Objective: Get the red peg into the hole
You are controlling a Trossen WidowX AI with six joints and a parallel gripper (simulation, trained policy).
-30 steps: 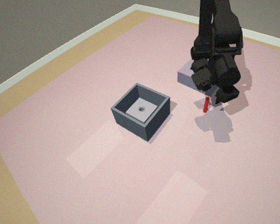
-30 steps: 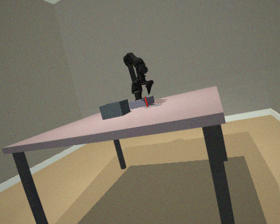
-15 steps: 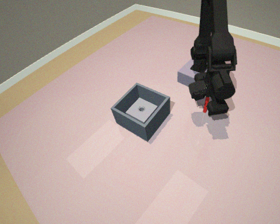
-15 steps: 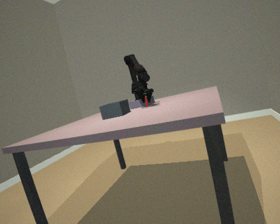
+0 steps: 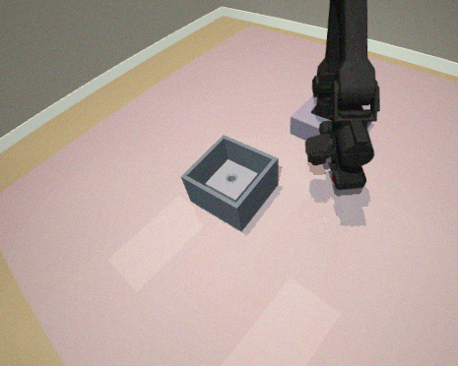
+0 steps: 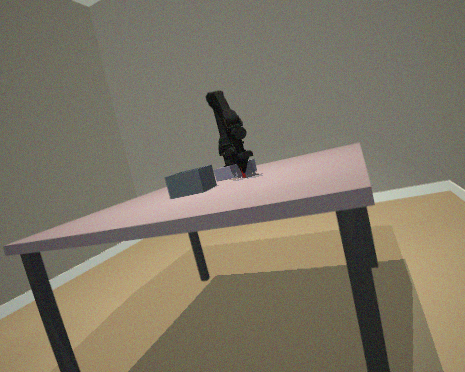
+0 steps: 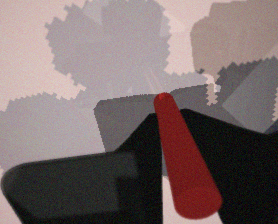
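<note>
Right now the red peg is 20 mm above my gripper tip. From my gripper tip the other things lie so: grey box 190 mm to the right, 170 mm ahead, 10 mm above; then light grey plate 190 mm to the right, 170 mm ahead, 20 mm above.
</note>
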